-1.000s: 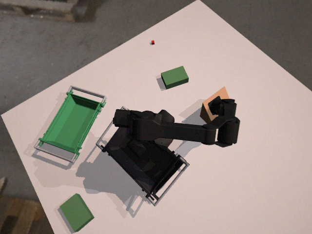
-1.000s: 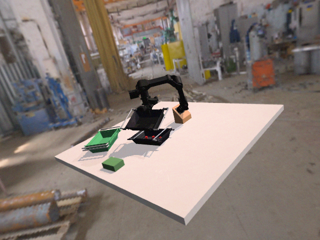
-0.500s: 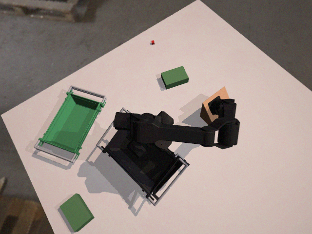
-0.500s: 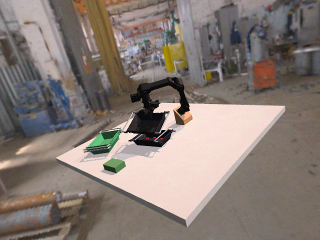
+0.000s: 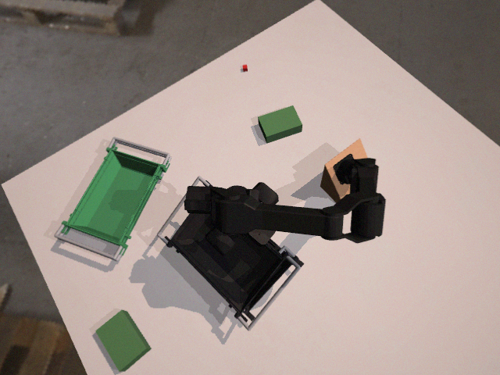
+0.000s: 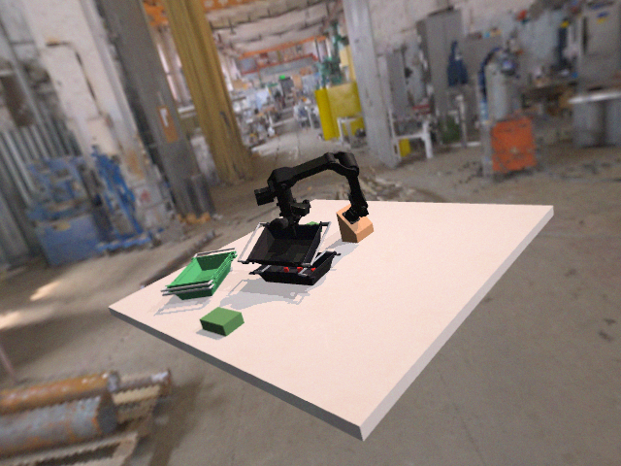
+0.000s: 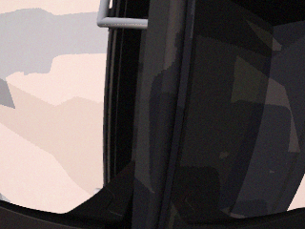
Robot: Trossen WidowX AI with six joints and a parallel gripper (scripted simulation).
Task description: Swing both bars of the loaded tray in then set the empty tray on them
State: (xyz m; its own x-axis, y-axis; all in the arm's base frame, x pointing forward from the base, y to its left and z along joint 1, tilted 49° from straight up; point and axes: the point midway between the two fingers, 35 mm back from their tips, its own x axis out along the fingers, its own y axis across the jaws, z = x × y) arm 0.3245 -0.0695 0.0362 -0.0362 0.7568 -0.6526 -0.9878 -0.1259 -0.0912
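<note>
Right now my gripper tip is 80 mm short of the black tray and 10 mm to the right of it.
</note>
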